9 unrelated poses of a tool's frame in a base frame.
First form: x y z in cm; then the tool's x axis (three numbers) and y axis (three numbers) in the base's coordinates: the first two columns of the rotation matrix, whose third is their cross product.
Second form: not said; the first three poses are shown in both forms.
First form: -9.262 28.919 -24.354 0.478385 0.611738 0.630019 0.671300 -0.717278 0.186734
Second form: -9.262 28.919 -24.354 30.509 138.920 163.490
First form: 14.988 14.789 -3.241 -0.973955 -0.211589 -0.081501 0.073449 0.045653 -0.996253
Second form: 14.988 14.789 -3.241 -77.608 91.657 -85.323
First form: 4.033 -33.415 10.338 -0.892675 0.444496 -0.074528 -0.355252 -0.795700 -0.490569
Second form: 4.033 -33.415 10.338 -123.984 29.749 -81.362
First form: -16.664 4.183 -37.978 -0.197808 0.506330 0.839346 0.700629 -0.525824 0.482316
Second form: -16.664 4.183 -37.978 44.913 104.521 150.117
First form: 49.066 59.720 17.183 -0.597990 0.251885 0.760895 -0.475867 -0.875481 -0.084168
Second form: 49.066 59.720 17.183 -32.597 49.955 -173.688
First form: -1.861 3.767 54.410 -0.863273 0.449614 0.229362 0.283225 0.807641 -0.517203
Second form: -1.861 3.767 54.410 -137.597 145.544 -113.916
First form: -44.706 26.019 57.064 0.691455 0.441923 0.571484 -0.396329 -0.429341 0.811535
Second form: -44.706 26.019 57.064 -52.517 96.992 125.153
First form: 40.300 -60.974 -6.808 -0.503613 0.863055 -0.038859 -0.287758 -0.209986 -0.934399
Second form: 40.300 -60.974 -6.808 -150.579 69.262 -87.619
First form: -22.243 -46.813 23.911 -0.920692 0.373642 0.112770 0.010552 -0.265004 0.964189
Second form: -22.243 -46.813 23.911 66.303 76.111 96.671
